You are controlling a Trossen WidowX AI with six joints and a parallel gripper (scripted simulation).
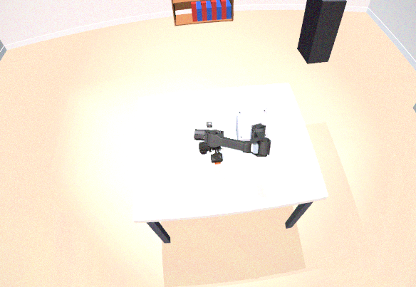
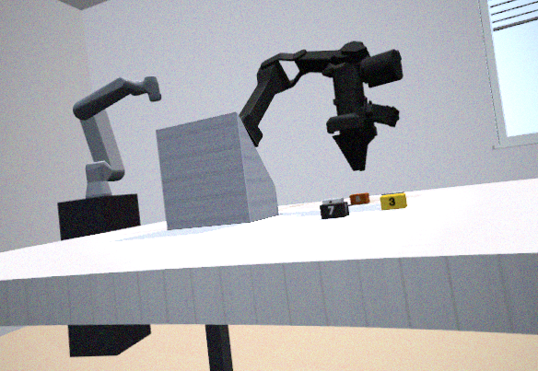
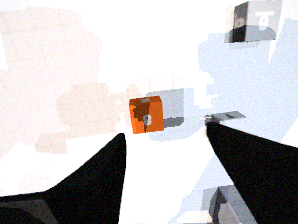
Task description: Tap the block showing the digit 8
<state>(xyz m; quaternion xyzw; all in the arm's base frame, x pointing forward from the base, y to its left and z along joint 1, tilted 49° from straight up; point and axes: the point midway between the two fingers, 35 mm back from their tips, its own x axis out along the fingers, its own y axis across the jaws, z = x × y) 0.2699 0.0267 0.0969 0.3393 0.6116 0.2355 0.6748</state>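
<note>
Right now my gripper tip is 6 cm above the orange block, 1 cm to the right of it and 1 cm past it. From my gripper tip the other things lie so: yellow block: 20 cm to the right, 6 cm below, 6 cm ahead; dark grey block: 25 cm to the right, 6 cm below, 2 cm behind; white block: 8 cm to the right, 6 cm below, 5 cm behind.
</note>
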